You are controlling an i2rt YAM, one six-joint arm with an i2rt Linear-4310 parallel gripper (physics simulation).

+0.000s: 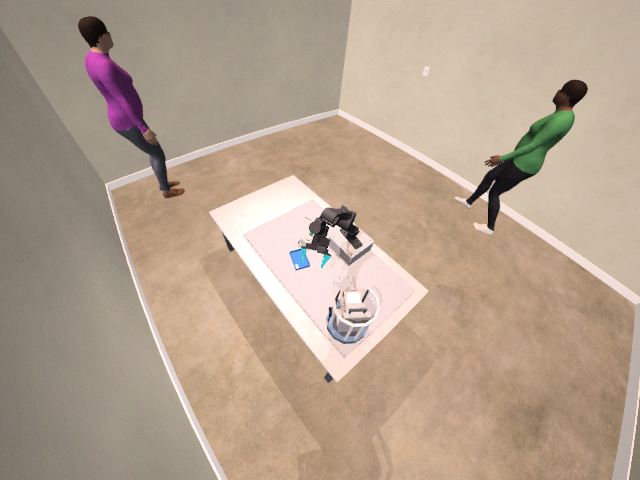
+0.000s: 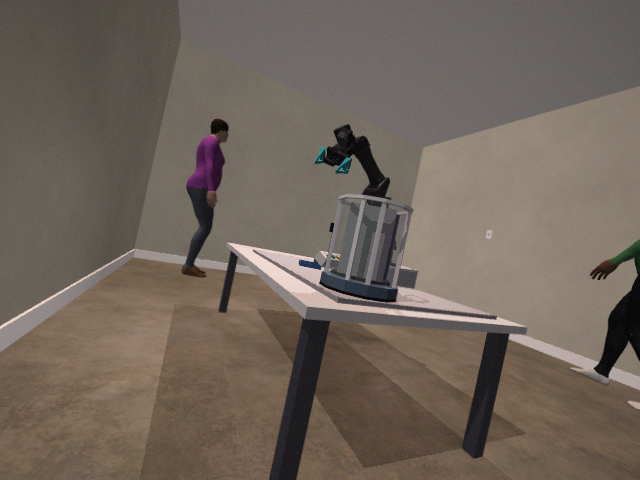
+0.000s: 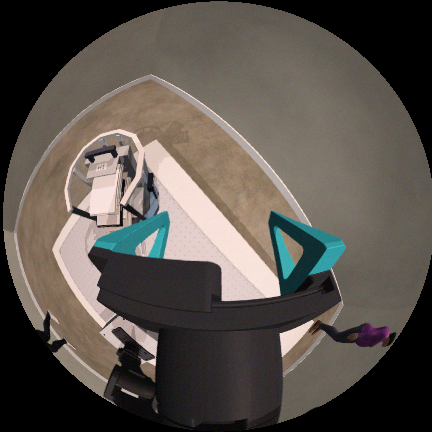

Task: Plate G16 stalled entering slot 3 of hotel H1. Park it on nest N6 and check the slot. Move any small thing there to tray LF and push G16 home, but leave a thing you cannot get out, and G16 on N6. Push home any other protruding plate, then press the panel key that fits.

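Frame: origin at the arm's base, x back, y down, z right, level; metres.
Where they show: gripper, fingertip midpoint: (image 1: 311,266) (image 2: 325,167) (image 3: 218,216); arm's base, origin of the base link: (image 1: 350,237) (image 3: 132,344).
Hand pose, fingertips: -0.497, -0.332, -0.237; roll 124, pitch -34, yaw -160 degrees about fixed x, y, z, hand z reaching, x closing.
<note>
Each offset is from my fingertips to the top centre of the thing, as dx, dy, dz. "*": to the spot under its first point.
My gripper (image 1: 313,264) (image 2: 327,167) (image 3: 218,216) is open and empty, high above the table, with its teal fingers wide apart. Hotel H1 @(* +0.117, +0.151, -0.243) (image 3: 101,167) stands inside a round cage at the near end of the table. A pale plate @(+0.140, +0.182, -0.211) (image 1: 353,298) (image 3: 105,196) lies high at the hotel's front and seems to jut out; its label cannot be read. Slot 3 and any small thing in it cannot be made out. A blue tray @(+0.114, +0.408, +0.313) (image 1: 299,259) (image 2: 309,264) lies on the mat; its label is unreadable. The key panel @(+0.284, +0.341, +0.462) (image 1: 305,241) shows green and is partly behind the arm. Nest N6 cannot be identified.
The cage has a white top ring @(* +0.048, +0.135, -0.309) (image 3: 117,132), upright posts and a blue base @(* +0.052, +0.352, -0.320) (image 1: 347,338) (image 2: 356,285). The arm's grey base box (image 1: 351,253) (image 2: 407,276) stands at the table's side. A person in purple (image 1: 111,93) (image 2: 205,165) and one in green (image 1: 542,139) stand off the table.
</note>
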